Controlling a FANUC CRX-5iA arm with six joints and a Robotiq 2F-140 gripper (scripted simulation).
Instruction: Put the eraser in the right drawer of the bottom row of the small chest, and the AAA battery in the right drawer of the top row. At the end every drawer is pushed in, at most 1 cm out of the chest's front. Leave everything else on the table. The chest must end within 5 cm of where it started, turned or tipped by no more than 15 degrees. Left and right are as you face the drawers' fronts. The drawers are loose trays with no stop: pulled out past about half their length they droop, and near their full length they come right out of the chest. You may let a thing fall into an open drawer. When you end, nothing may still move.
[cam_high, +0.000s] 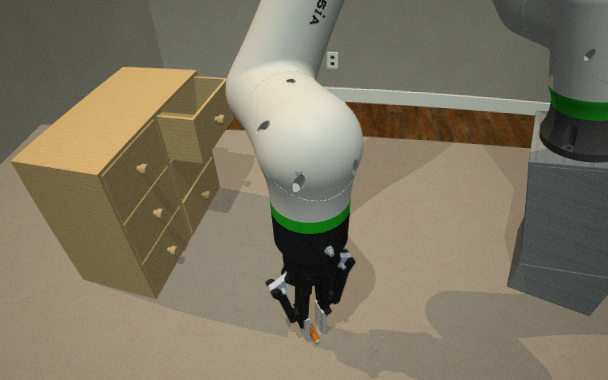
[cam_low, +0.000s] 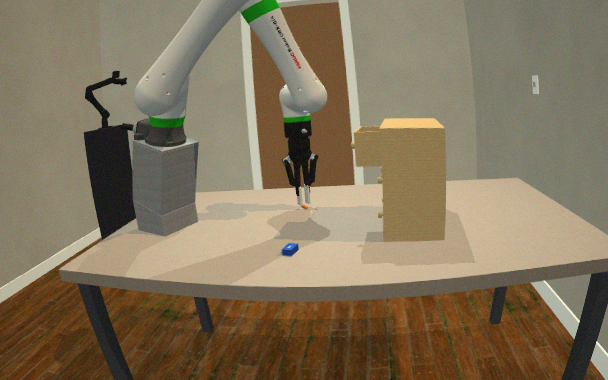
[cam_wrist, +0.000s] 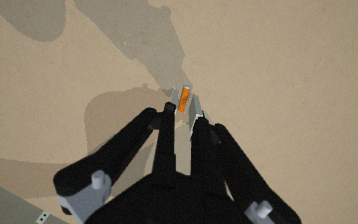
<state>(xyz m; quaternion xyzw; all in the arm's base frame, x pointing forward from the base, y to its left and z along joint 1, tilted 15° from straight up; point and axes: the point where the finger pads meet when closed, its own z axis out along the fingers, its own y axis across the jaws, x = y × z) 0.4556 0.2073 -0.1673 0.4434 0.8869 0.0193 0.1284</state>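
Right now the orange AAA battery is 40 mm below my hand. The rest, counted from my hand: white eraser: 400 mm ahead, 210 mm to the right, 30 mm below; small blue block: 390 mm to the right, 40 mm below, 40 mm ahead.
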